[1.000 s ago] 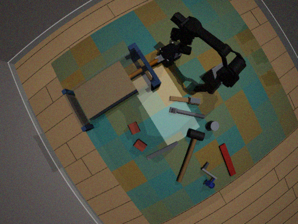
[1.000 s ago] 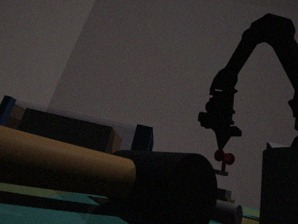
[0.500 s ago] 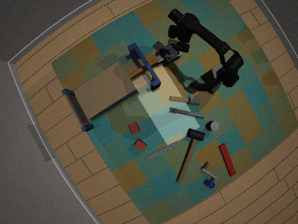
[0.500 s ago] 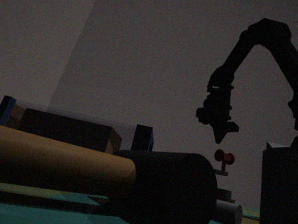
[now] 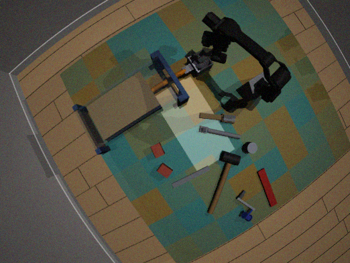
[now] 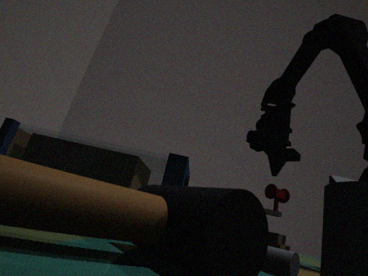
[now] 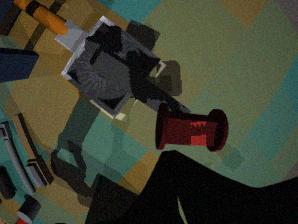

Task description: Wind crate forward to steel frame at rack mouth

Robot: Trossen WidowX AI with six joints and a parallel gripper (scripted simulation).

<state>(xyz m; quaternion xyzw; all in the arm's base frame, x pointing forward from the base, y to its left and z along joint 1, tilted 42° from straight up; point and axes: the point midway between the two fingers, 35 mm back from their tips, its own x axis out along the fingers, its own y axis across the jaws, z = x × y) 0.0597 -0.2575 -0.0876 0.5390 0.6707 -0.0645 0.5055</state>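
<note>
My gripper tip is now 2 cm past the red knob, 2 cm to the left of it and 6 cm above it. Also, from my gripper tip: red-knobbed crank: 2 cm ahead, 2 cm to the right, 9 cm below; then grey winch: 6 cm ahead, 3 cm to the right, 16 cm below; then blue steel frame: 24 cm ahead, 4 cm to the right, 8 cm below.
</note>
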